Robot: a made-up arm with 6 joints. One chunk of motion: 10 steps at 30 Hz.
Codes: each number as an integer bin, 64 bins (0 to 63) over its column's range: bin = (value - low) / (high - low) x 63, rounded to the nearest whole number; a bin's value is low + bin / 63 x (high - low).
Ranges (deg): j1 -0.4..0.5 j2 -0.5..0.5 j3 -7.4..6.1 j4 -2.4..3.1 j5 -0.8..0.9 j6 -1..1
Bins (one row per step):
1: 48 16 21 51 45 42
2: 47 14 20 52 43 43
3: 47 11 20 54 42 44
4: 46 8 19 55 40 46
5: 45 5 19 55 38 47
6: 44 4 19 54 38 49
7: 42 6 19 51 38 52
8: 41 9 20 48 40 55
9: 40 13 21 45 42 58
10: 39 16 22 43 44 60
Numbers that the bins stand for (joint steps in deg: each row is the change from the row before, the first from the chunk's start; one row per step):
1: 0.286 -0.246 -2.900 2.052 0.414 0.333
2: 0.271 -0.278 -3.114 2.140 0.360 0.365
3: 0.271 -0.325 -3.114 2.314 0.333 0.397
4: 0.257 -0.373 -3.329 2.402 0.279 0.460
5: 0.243 -0.421 -3.329 2.402 0.225 0.492
6: 0.229 -0.437 -3.329 2.314 0.225 0.556
7: 0.200 -0.405 -3.329 2.052 0.225 0.651
8: 0.186 -0.357 -3.114 1.790 0.279 0.746
9: 0.171 -0.294 -2.900 1.529 0.333 0.841
10: 0.157 -0.246 -2.686 1.354 0.387 0.905

